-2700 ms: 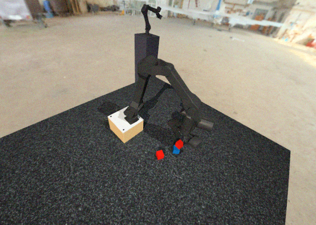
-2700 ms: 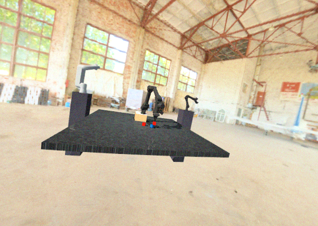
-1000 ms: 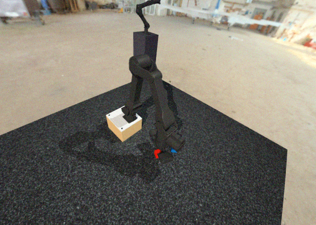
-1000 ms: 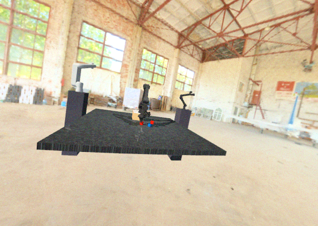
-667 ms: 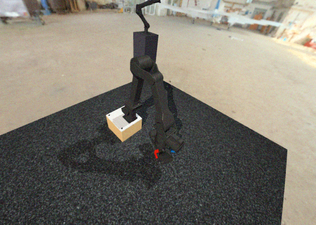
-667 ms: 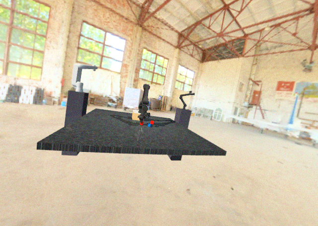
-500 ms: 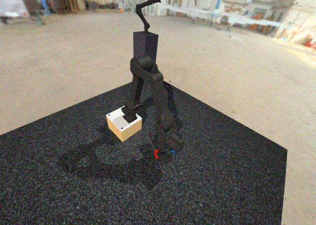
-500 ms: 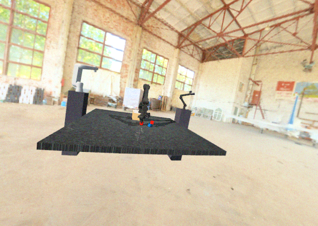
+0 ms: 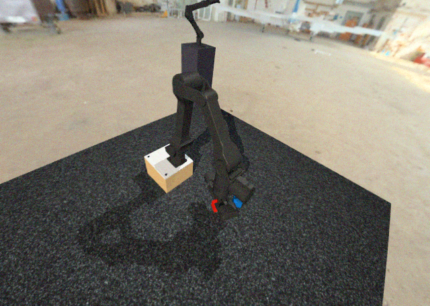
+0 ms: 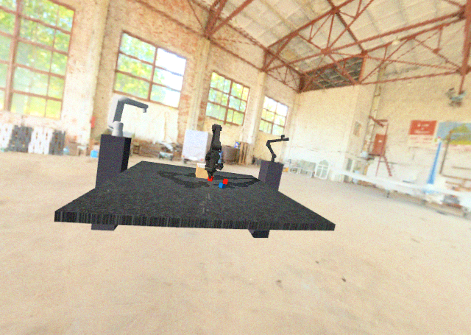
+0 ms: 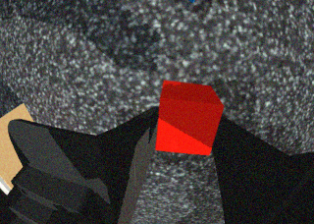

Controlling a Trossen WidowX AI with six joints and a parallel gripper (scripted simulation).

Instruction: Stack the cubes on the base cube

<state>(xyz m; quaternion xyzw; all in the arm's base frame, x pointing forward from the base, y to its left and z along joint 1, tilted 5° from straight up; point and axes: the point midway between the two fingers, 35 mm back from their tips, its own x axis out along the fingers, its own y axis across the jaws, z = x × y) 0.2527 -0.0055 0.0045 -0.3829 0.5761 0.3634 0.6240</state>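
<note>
Right now the blue cube is 9 cm to the left of my gripper tip, 4 cm ahead of it and 3 cm below it.
</note>
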